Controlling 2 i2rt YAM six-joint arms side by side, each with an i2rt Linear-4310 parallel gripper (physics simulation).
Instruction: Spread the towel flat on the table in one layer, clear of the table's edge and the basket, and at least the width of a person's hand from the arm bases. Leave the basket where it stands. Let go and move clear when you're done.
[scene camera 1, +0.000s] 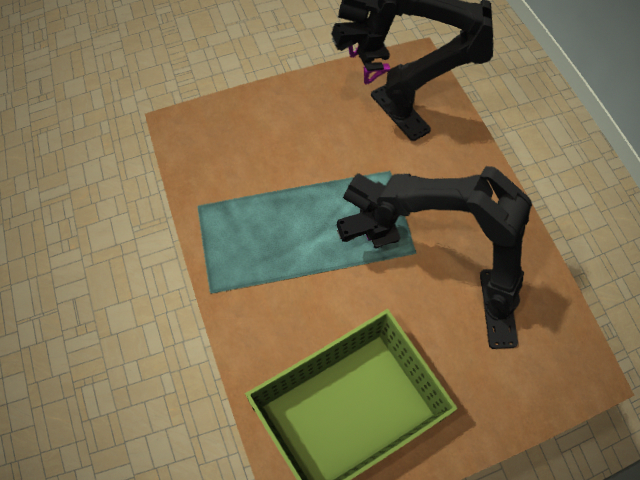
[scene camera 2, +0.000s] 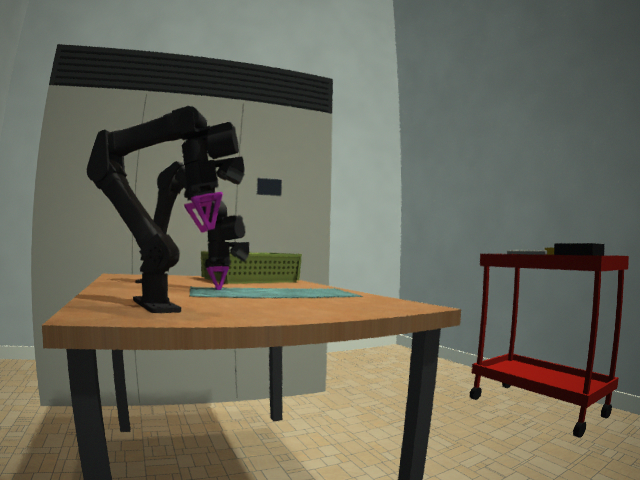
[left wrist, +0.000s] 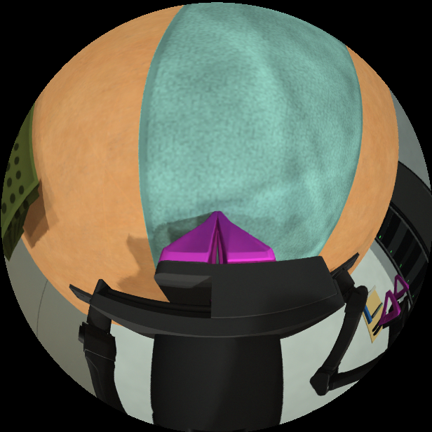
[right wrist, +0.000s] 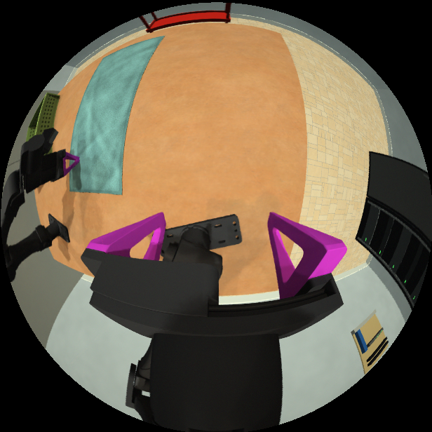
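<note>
The teal towel (scene camera 1: 268, 237) (scene camera 2: 289, 292) (left wrist: 225, 125) (right wrist: 100, 125) lies on the table as a long, low strip with soft wrinkles and a darker band along one long edge; I cannot tell its layers. My left gripper (scene camera 1: 368, 238) (scene camera 2: 218, 288) (left wrist: 217, 217) (right wrist: 78, 159) is shut on the towel near its right end in scene camera 1, fingertips down at the cloth. The arm hides part of that end. My right gripper (scene camera 1: 360, 67) (scene camera 2: 206, 229) (right wrist: 216, 217) is open and empty, high near its own arm base. The green basket (scene camera 1: 330, 356) (scene camera 2: 268, 267) (left wrist: 20, 170) (right wrist: 46, 112) stands apart from the towel.
The brown table (scene camera 1: 289, 139) (scene camera 2: 258, 338) carries both arm bases, the left arm's base (scene camera 1: 502, 335) and the right arm's base (scene camera 1: 416, 129). The towel's left end lies near the table's left edge in scene camera 1. A red cart (scene camera 2: 553, 262) stands beyond the table.
</note>
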